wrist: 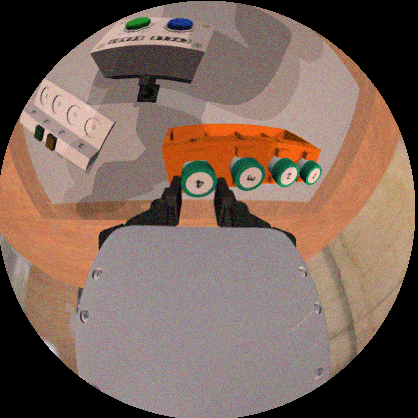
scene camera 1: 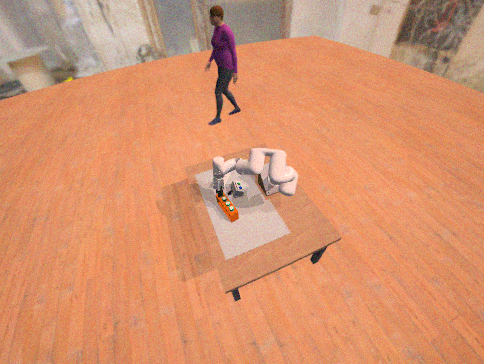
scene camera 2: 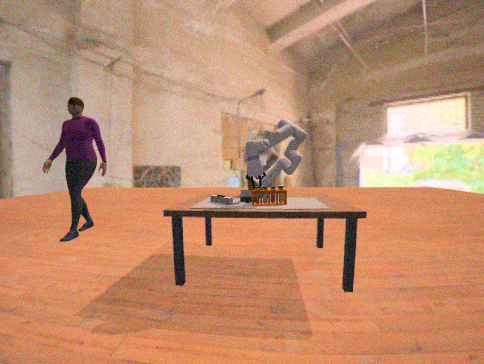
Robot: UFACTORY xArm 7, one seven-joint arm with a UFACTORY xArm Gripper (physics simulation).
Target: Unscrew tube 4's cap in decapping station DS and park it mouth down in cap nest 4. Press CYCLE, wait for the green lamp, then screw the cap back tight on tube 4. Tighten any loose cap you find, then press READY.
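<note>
An orange rack holds the tubes in a row. Tube 4's green cap is at the rack's left end in the wrist view, with its numbered top showing. My gripper is shut on this cap, one black finger at each side. Cap 3, cap 2 and cap 1 sit on their tubes. The pale nest block has round cap nests. The console bears a green button and a blue button.
A small black fixture stands in front of the console. Dark green and amber lamps are on the nest block's front. A grey mat lies on the wooden table. A person walks beyond the table.
</note>
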